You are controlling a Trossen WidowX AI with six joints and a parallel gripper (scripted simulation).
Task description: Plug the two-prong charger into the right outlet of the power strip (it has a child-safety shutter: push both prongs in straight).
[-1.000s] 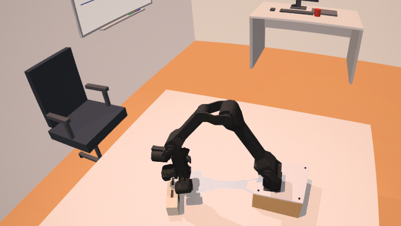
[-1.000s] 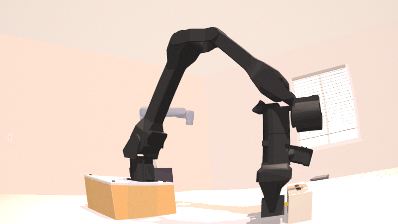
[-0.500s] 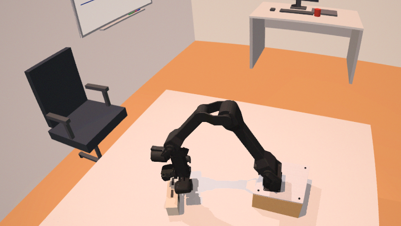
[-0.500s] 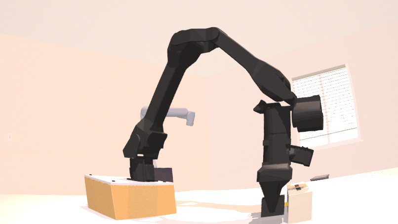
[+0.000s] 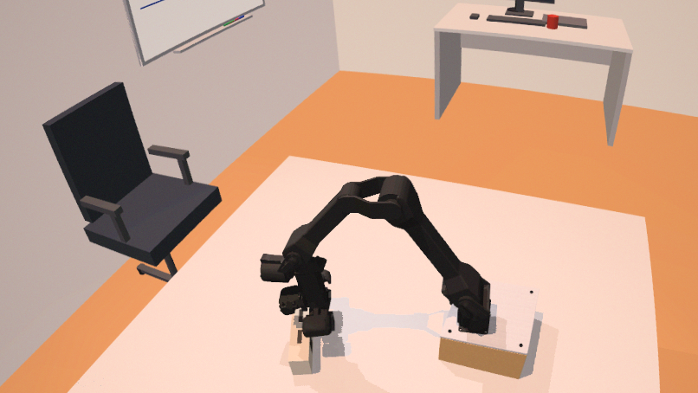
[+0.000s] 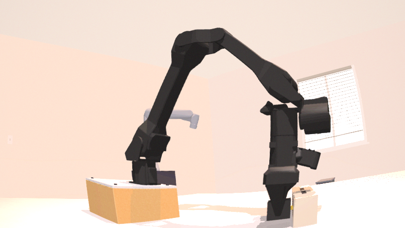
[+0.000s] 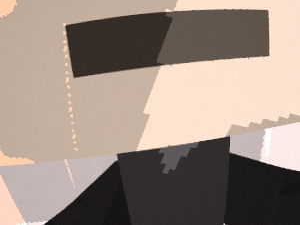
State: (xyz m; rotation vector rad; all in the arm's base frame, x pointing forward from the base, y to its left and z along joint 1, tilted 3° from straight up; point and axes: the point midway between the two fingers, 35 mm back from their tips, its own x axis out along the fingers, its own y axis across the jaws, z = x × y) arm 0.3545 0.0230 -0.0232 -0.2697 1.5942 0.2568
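The two-prong charger lies 2 cm ahead of my gripper tip, 1 cm to the left of it and 1 cm above it.
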